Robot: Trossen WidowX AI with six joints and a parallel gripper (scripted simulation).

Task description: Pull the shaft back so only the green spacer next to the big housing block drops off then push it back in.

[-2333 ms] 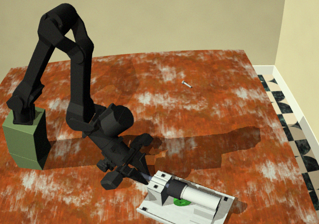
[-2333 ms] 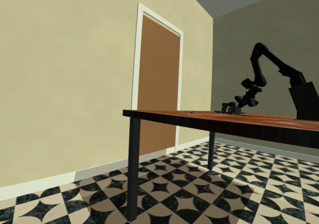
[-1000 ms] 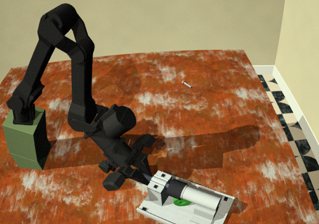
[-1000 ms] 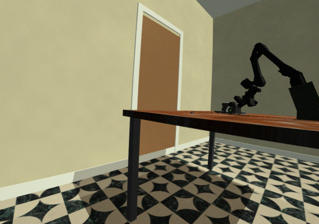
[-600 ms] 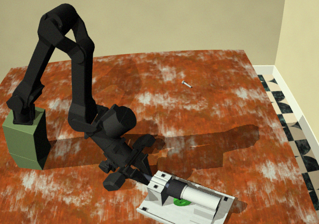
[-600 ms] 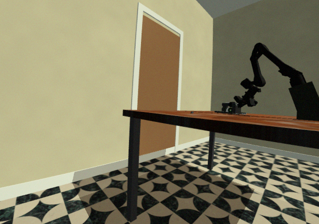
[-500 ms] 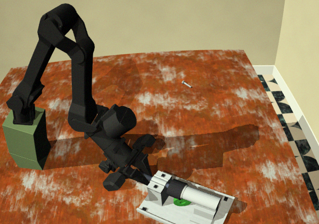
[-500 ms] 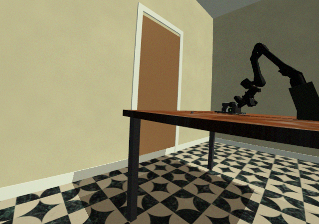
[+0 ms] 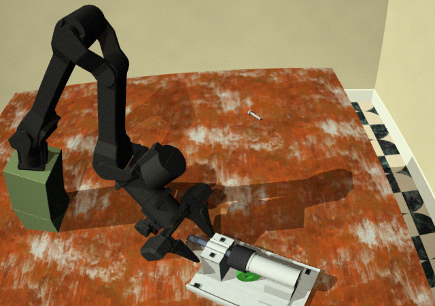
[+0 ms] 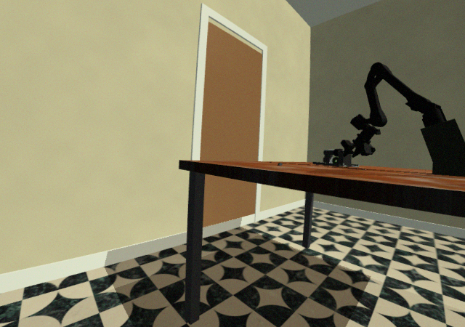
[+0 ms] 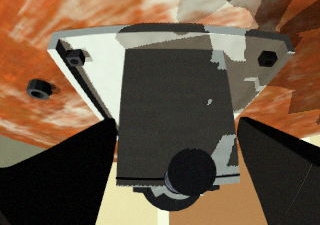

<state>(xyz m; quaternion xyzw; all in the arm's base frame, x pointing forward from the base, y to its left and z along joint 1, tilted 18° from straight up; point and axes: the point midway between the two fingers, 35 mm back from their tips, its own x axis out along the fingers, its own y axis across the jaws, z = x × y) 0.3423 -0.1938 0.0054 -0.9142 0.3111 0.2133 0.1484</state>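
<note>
Right now the dark shaft is 50 mm ahead of my hand and 40 mm to the right of it. Also, from my hand: fixture: 100 mm ahead, 80 mm to the right, 30 mm below; then green spacer: 90 mm ahead, 80 mm to the right, 50 mm below.
</note>
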